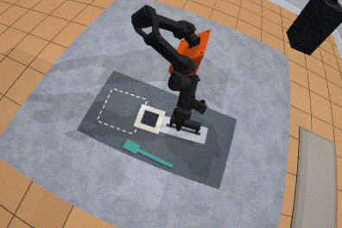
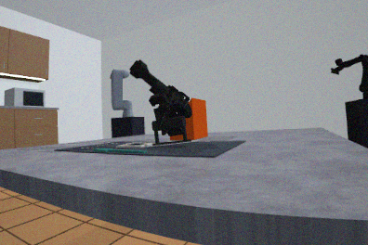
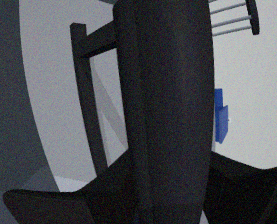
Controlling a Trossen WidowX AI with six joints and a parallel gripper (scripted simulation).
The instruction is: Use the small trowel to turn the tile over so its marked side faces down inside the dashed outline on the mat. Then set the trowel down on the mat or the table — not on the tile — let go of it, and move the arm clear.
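Right now the tile is 4 cm behind my gripper tip, 12 cm to the right of it and 5 cm below it. Also, from my gripper tip: teal trowel (11 cm ahead, 11 cm to the right, 5 cm below).
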